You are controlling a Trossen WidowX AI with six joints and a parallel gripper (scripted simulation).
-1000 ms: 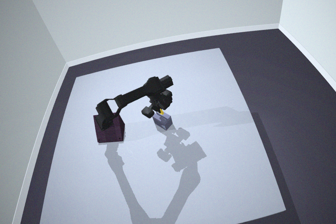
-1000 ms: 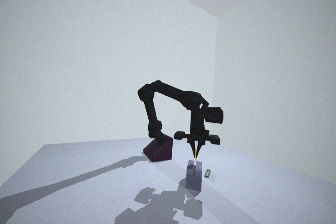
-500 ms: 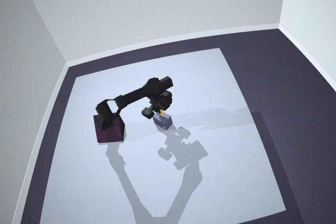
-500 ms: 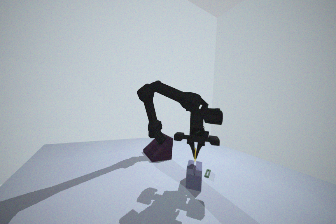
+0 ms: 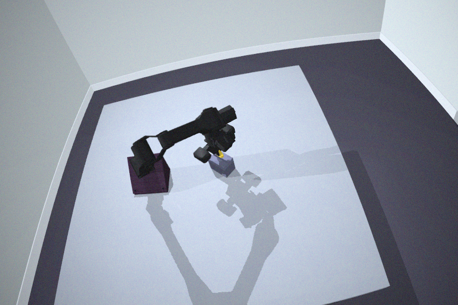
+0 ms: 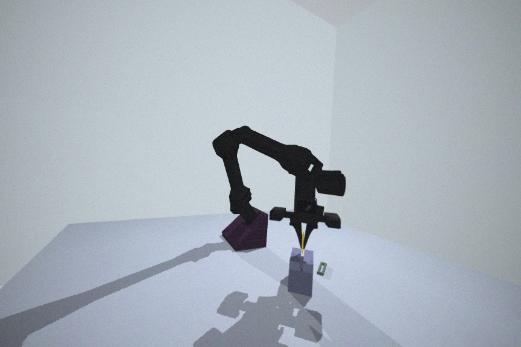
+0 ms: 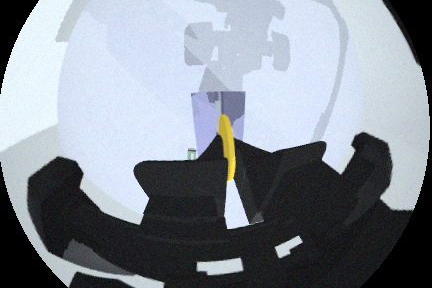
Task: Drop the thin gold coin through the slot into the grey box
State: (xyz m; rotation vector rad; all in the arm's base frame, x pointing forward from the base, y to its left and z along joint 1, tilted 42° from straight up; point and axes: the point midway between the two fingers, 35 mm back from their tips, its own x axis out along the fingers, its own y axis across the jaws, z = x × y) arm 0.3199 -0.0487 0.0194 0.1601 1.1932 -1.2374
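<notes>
The gold coin is 20 mm above my gripper tip.
</notes>
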